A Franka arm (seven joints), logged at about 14 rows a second.
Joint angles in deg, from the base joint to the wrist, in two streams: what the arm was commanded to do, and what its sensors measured. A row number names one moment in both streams.
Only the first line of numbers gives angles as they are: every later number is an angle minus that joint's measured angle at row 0.
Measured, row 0: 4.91 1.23 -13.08 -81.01 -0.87 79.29 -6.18
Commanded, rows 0 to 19: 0.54 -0.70 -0.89 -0.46 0.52 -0.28 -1.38; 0.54 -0.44 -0.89 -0.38 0.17 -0.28 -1.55; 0.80 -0.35 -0.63 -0.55 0.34 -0.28 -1.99; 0.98 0.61 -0.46 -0.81 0.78 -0.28 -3.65; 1.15 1.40 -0.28 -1.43 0.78 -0.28 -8.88; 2.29 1.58 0.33 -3.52 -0.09 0.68 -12.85; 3.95 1.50 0.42 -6.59 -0.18 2.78 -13.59; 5.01 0.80 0.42 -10.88 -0.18 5.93 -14.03; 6.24 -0.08 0.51 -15.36 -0.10 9.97 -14.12; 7.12 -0.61 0.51 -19.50 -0.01 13.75 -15.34; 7.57 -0.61 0.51 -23.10 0.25 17.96 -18.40; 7.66 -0.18 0.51 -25.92 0.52 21.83 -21.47; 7.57 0.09 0.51 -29.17 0.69 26.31 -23.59; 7.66 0.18 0.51 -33.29 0.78 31.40 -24.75; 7.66 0.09 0.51 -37.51 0.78 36.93 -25.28; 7.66 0.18 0.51 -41.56 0.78 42.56 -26.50; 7.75 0.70 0.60 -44.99 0.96 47.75 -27.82; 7.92 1.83 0.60 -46.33 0.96 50.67 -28.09; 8.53 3.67 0.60 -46.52 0.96 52.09 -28.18; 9.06 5.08 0.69 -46.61 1.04 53.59 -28.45
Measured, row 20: 7.61 3.68 1.05 -45.94 0.11 50.98 -27.00
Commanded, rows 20 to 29: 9.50 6.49 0.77 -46.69 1.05 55.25 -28.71; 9.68 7.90 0.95 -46.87 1.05 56.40 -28.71; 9.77 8.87 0.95 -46.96 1.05 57.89 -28.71; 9.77 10.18 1.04 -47.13 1.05 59.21 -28.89; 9.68 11.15 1.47 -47.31 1.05 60.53 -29.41; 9.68 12.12 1.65 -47.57 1.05 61.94 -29.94; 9.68 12.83 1.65 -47.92 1.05 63.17 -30.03; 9.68 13.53 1.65 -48.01 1.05 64.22 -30.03; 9.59 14.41 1.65 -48.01 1.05 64.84 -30.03; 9.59 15.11 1.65 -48.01 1.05 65.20 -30.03
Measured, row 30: 9.37 14.30 1.85 -47.46 0.11 63.54 -28.70
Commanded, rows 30 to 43: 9.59 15.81 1.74 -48.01 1.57 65.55 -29.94; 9.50 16.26 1.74 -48.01 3.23 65.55 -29.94; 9.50 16.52 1.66 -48.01 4.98 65.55 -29.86; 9.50 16.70 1.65 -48.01 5.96 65.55 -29.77; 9.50 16.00 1.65 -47.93 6.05 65.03 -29.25; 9.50 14.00 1.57 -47.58 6.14 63.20 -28.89; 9.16 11.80 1.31 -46.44 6.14 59.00 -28.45; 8.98 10.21 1.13 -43.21 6.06 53.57 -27.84; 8.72 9.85 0.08 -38.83 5.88 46.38 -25.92; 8.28 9.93 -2.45 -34.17 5.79 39.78 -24.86; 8.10 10.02 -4.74 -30.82 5.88 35.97 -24.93; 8.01 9.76 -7.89 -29.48 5.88 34.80 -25.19; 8.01 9.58 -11.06 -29.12 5.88 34.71 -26.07; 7.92 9.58 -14.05 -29.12 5.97 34.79 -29.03
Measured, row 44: 8.28 8.77 -9.66 -29.99 5.27 35.68 -26.09
